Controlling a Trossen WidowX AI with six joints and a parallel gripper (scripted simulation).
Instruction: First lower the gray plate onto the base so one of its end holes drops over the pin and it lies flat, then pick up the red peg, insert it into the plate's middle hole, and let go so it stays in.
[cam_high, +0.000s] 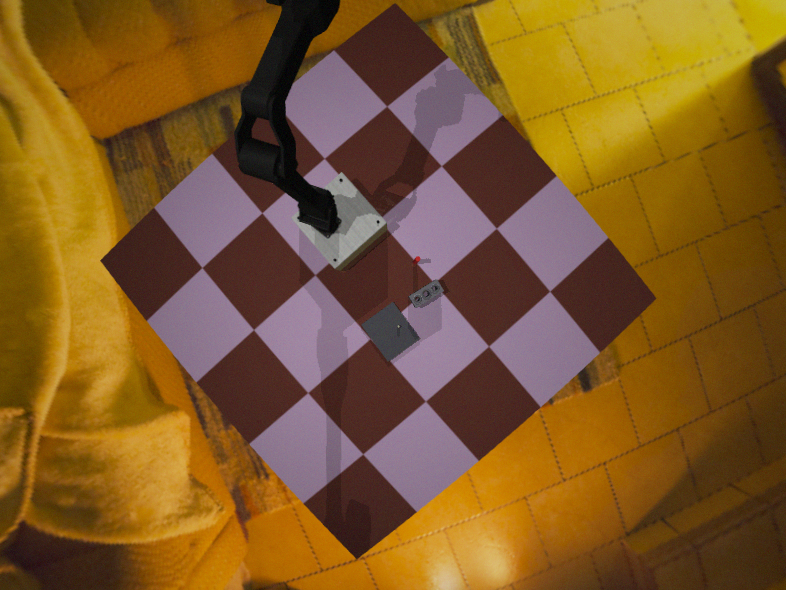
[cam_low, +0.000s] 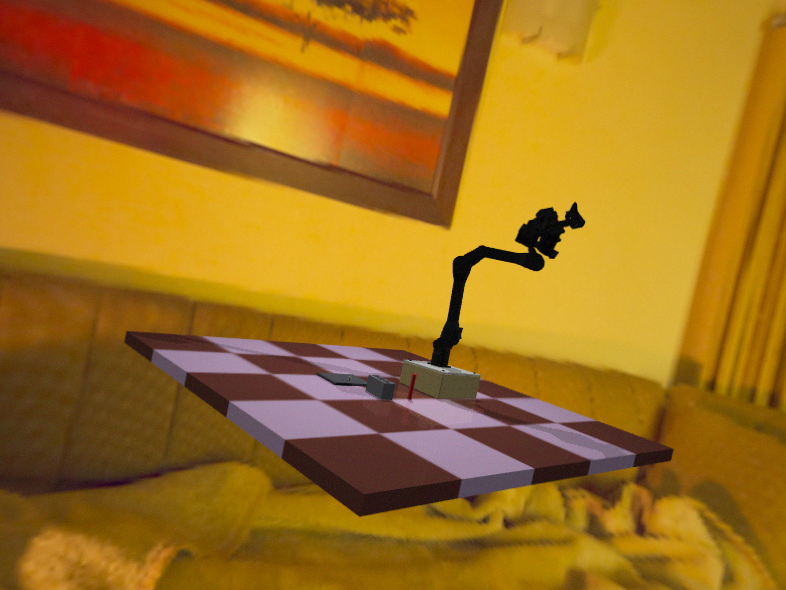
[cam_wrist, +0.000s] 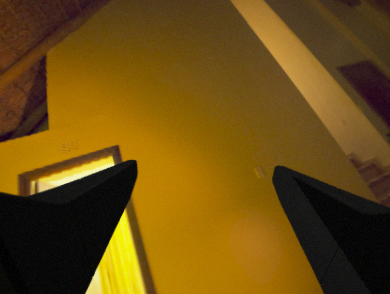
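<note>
My gripper tip is 34 cm short of the gray plate, 31 cm to the left of it and 65 cm above it. The rest, counted from my gripper tip: red peg (25 cm ahead, 25 cm to the right, 65 cm below); dark base (33 cm ahead, 45 cm to the right, 68 cm below).
</note>
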